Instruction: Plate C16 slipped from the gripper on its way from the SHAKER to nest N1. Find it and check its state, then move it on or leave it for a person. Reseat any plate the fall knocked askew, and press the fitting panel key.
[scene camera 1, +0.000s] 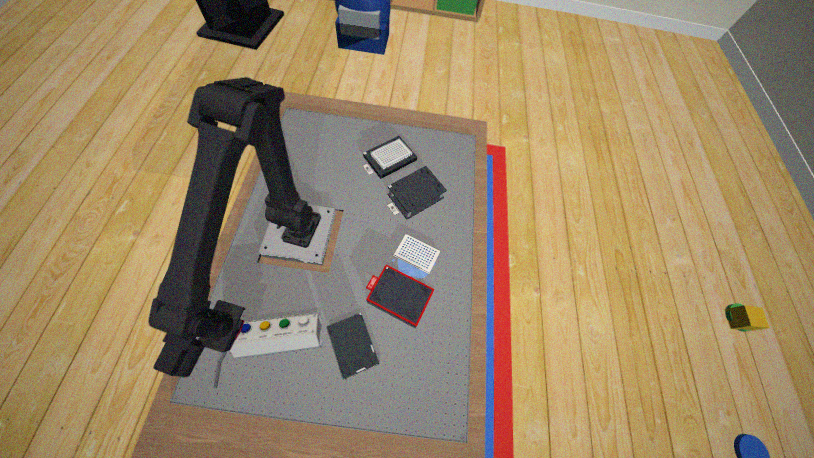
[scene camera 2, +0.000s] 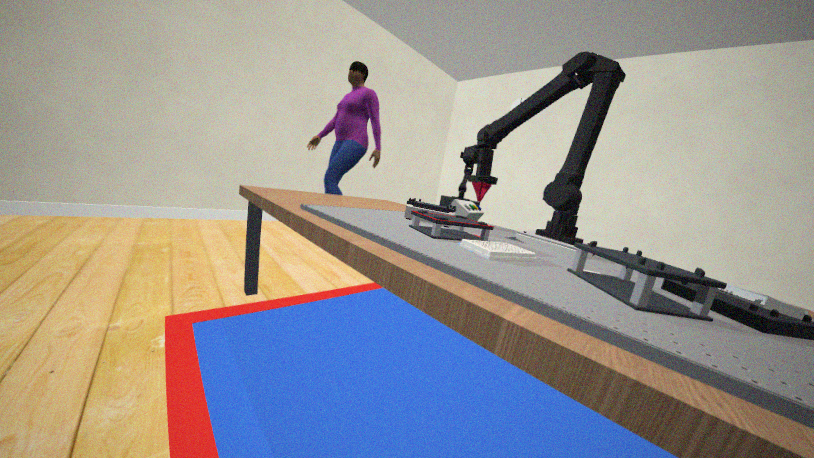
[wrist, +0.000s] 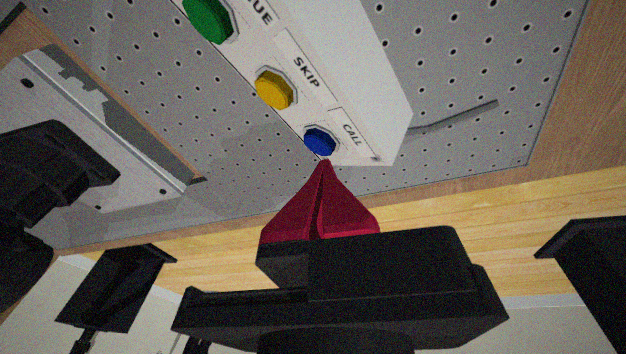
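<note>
My gripper is shut and empty, its red fingertips pointing down at the CALL end of the white key panel. In the wrist view the tips overlap the edge near the blue CALL key; whether they touch it I cannot tell. A white well plate lies flat on the grey mat, beside a pale blue patch and the red-edged stand. Another white plate sits in a black holder at the back. Plate labels are not readable.
A dark raised stand is beside the black holder. A dark flat unit lies right of the panel. The yellow SKIP key and green key neighbour CALL. A person is beyond the table.
</note>
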